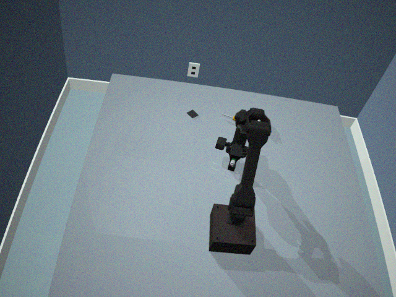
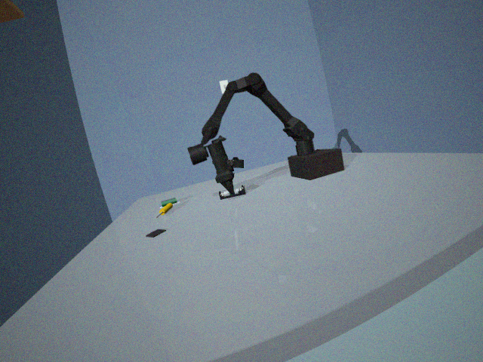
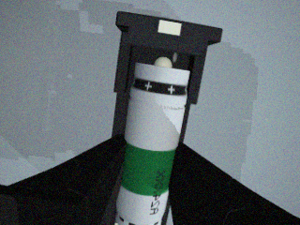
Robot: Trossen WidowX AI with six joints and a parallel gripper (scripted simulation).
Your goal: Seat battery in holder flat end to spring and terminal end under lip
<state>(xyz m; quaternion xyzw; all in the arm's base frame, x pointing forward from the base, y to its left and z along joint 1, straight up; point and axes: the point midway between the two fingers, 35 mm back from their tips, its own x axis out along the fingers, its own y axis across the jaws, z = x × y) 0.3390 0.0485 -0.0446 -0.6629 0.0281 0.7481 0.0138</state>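
Right now my gripper tip is 10 mm below the battery. The rest, counted from my gripper tip: yellow-handled screwdriver (270 mm ahead, 30 mm to the left); dark flat square (240 mm to the left, 240 mm ahead, 10 mm below).
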